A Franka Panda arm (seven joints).
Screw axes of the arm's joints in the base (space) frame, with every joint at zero. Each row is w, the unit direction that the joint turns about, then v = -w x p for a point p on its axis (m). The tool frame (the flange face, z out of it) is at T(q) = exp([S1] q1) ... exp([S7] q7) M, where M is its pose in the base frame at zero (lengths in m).
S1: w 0 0 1 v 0 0 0
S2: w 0 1 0 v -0.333 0 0
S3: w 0 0 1 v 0 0 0
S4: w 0 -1 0 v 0.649 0 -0.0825
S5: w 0 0 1 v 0 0 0
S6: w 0 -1 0 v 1.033 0 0
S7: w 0 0 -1 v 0 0.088 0
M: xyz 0.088 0 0.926 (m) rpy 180 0 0 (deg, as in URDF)
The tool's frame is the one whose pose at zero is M.
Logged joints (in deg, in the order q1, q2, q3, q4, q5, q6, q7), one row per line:
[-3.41, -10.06, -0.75, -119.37, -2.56, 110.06, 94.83]
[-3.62, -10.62, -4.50, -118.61, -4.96, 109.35, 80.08]
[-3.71, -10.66, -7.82, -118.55, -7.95, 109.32, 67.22]
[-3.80, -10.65, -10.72, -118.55, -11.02, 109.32, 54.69]
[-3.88, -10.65, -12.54, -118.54, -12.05, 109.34, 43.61]
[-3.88, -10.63, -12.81, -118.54, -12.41, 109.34, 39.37]
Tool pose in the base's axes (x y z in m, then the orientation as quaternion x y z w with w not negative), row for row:
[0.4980, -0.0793, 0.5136, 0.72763, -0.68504, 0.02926, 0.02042]
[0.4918, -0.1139, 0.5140, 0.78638, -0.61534, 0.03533, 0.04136]
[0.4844, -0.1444, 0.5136, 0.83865, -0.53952, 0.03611, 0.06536]
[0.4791, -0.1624, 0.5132, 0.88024, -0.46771, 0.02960, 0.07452]
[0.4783, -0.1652, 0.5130, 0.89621, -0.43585, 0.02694, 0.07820]
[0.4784, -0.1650, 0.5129, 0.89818, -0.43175, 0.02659, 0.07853]
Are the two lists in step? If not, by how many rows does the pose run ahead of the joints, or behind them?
The pose runs 1 row ahead of the joints: the pose in row i belongs to the joints in row i + 1.
